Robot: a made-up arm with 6 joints. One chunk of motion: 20 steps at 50 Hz.
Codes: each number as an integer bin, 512 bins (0 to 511) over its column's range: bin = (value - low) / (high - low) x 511, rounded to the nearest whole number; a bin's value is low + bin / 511 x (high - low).
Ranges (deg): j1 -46..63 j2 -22..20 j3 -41..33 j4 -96..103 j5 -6..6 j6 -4..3
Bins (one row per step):
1: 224 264 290 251 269 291
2: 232 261 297 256 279 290
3: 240 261 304 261 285 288
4: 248 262 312 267 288 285
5: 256 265 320 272 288 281
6: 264 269 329 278 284 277
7: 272 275 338 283 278 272
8: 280 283 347 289 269 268
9: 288 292 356 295 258 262
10: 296 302 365 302 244 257
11: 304 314 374 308 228 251
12: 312 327 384 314 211 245
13: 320 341 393 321 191 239
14: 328 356 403 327 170 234
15: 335 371 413 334 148 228
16: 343 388 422 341 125 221
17: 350 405 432 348 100 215
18: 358 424 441 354 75 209
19: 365 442 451 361 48 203
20: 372 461 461 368 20 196
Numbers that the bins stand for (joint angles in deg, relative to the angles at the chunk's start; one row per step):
1: 1.78 -0.30 1.00 1.75 0.32 -0.01
2: 3.49 -0.55 2.01 3.69 0.55 -0.03
3: 5.19 -0.55 3.02 5.64 0.69 -0.05
4: 6.90 -0.47 4.18 7.98 0.76 -0.10
5: 8.61 -0.22 5.34 9.93 0.76 -0.15
6: 10.31 0.11 6.64 12.26 0.67 -0.21
7: 12.02 0.60 7.95 14.21 0.53 -0.27
8: 13.73 1.26 9.25 16.55 0.32 -0.33
9: 15.43 2.00 10.55 18.88 0.06 -0.41
10: 17.14 2.82 11.86 21.61 -0.27 -0.48
11: 18.85 3.81 13.16 23.95 -0.65 -0.56
12: 20.55 4.88 14.61 26.28 -1.05 -0.64
13: 22.26 6.03 15.91 29.01 -1.51 -0.73
14: 23.96 7.26 17.36 31.34 -2.01 -0.79
15: 25.46 8.49 18.81 34.07 -2.52 -0.88
16: 27.16 9.89 20.11 36.80 -3.06 -0.97
17: 28.66 11.29 21.56 39.52 -3.65 -1.05
18: 30.36 12.85 22.86 41.86 -4.24 -1.14
19: 31.86 14.33 24.31 44.59 -4.87 -1.22
20: 33.35 15.89 25.76 47.31 -5.53 -1.32

